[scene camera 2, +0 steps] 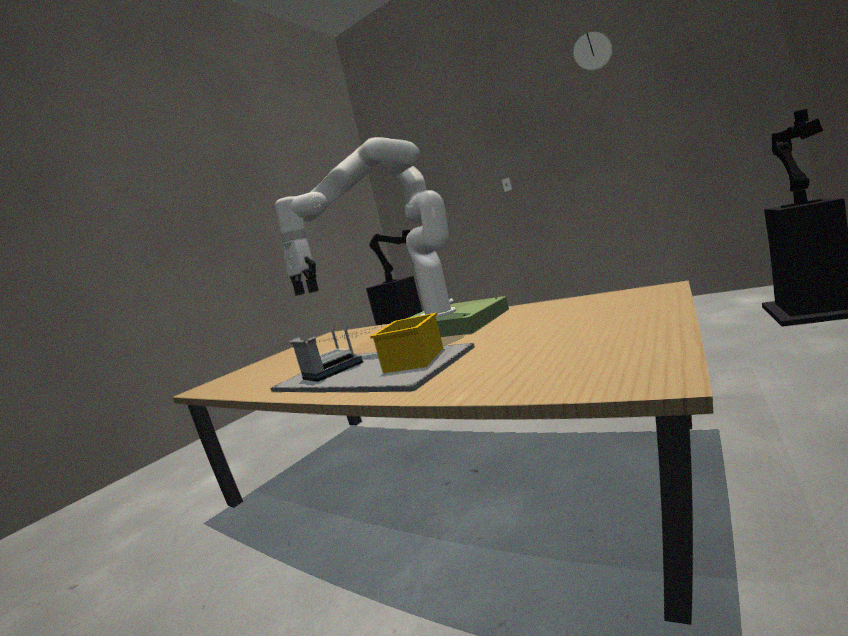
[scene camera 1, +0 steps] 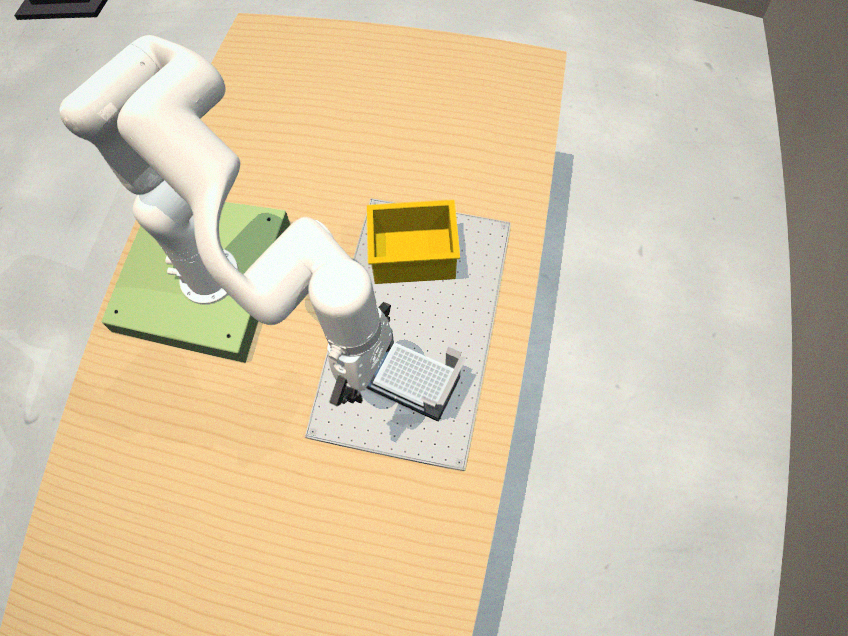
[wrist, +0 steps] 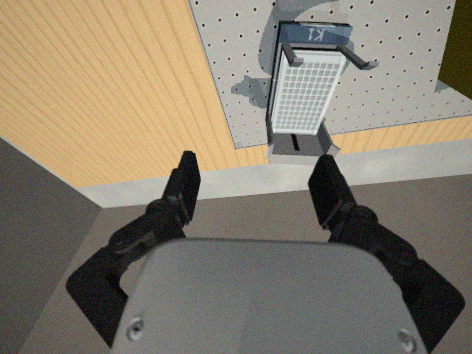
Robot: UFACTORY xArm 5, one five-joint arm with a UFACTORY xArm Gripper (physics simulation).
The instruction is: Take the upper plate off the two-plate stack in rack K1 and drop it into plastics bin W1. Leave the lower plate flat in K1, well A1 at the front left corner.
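Places are measured from the arm's base along level axes (x back, y right, z up), in millimetres.
Pixels of known places: gripper, fingertip midpoint: (scene camera 2: 306, 293) (scene camera 1: 366, 372) (wrist: 255, 167); arm's base, origin of the base link: (scene camera 2: 438, 314) (scene camera 1: 209, 276).
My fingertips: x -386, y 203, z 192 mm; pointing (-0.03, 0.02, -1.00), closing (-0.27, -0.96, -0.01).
For each thing: its top centre in the pictures, then the offset to it from my fingertips. Level surfaces: height alone.
- pale gridded plate, middle of its top: (wrist: 303, 100) (scene camera 1: 415, 375) (scene camera 2: 325, 355) dx -58, dy -67, dz -183 mm
- rack K1, middle of its top: (wrist: 314, 121) (scene camera 1: 410, 361) (scene camera 2: 320, 332) dx -52, dy -69, dz -116 mm
- yellow open bin, middle of its top: (scene camera 1: 412, 230) (scene camera 2: 405, 323) dx -8, dy -333, dz -136 mm
- grey perforated board, middle of its top: (scene camera 1: 413, 323) (wrist: 378, 51) (scene camera 2: 366, 366) dx -33, dy -187, dz -235 mm
- wooden table, its level: dz -248 mm
A pale gridded plate (scene camera 1: 414, 374) (wrist: 307, 95) lies flat on top in rack K1 (scene camera 1: 453, 357) (scene camera 2: 309, 359) (wrist: 315, 35), between the rack's uprights. The plate below it is hidden or too small to make out, and well A1 cannot be told. A yellow open bin (scene camera 1: 414, 271) (scene camera 2: 410, 350) (wrist: 459, 62), W1, stands apart from the rack and looks empty in scene camera 1. My gripper (scene camera 1: 365, 351) (scene camera 2: 305, 287) (wrist: 255, 167) is open and empty. It hangs high above the board, pointing down, beside the rack's label end in scene camera 1.
A grey perforated board (scene camera 1: 452, 314) (scene camera 2: 352, 376) (wrist: 410, 35) bears the rack and bin. It lies on the wooden table (scene camera 1: 205, 479) (scene camera 2: 582, 362) (wrist: 100, 90). The arm's green base block (scene camera 1: 157, 314) (scene camera 2: 476, 314) stands behind. The rack's thin posts and end wall stick up around the plate.
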